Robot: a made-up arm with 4 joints.
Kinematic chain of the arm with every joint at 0, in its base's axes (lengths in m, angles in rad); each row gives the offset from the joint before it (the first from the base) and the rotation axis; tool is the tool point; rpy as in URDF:
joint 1: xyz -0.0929 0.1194 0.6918 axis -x
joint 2: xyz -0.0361 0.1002 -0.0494 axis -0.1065 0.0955 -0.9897
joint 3: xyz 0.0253 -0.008 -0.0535 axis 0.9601 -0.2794 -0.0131
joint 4: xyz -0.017 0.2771 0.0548 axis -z
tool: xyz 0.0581 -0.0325 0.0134 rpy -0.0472 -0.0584 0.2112
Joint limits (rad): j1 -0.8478..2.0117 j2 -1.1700..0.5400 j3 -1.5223..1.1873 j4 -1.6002..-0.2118
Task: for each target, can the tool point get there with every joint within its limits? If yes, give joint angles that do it. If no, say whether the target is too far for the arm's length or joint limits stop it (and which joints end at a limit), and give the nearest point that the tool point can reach.
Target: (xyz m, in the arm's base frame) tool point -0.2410 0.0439 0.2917
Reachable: yes | joints 0.9452 -0.9456 -1.0726 -0.4437
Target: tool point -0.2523 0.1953 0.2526
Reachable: yes | joints 0.4576 -0.9170 -1.1963 -1.2461
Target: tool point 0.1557 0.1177 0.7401
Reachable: no: joint limits stop it (at a limit: joint 1, joint 2, joint 4) | nearest point 0.0194 0.2219 0.9156 | short by 0.245 m
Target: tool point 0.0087 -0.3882 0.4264
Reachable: no: too far | nearest point -0.0284 -0.2913 0.4771 | short by 0.115 m
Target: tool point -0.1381 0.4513 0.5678
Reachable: yes | joints 0.7602 -0.1568 0.6003 -1.3431
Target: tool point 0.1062 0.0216 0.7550
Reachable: no: joint limits stop it (at a limit: joint 1, joint 2, joint 4) | nearest point -0.0518 0.1209 0.9123 | short by 0.244 m
